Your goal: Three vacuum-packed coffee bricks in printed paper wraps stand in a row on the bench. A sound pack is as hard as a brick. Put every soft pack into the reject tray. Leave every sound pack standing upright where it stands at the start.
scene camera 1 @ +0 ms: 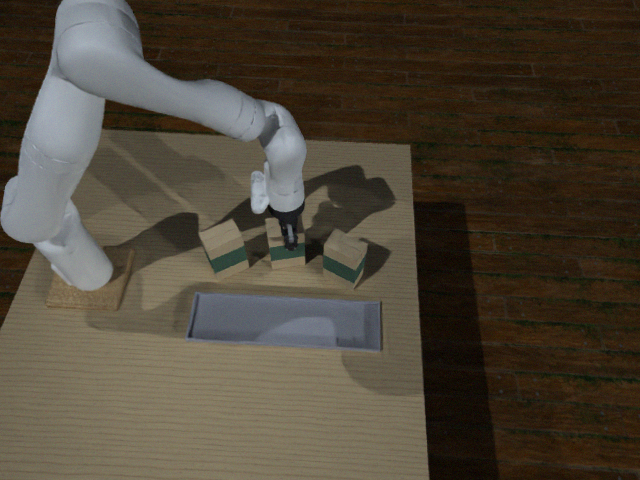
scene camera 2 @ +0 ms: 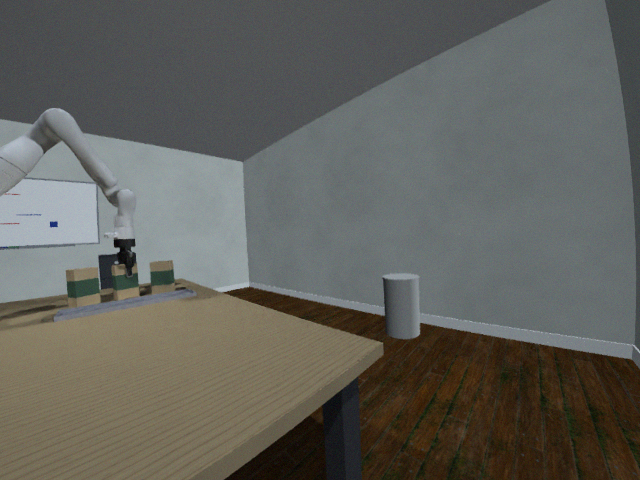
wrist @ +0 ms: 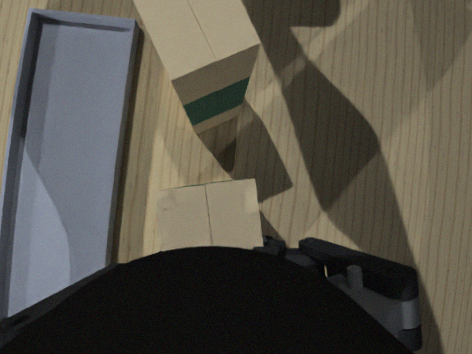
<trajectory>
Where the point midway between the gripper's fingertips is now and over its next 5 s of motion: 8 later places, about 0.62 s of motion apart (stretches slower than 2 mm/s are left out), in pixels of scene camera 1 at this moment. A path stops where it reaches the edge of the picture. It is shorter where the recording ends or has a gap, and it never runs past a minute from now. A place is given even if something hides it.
My gripper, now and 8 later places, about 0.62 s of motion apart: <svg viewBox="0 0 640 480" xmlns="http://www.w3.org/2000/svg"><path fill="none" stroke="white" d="M289 238L287 226L324 216L347 216L347 227L346 229L346 236L345 245L345 252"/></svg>
</trajectory>
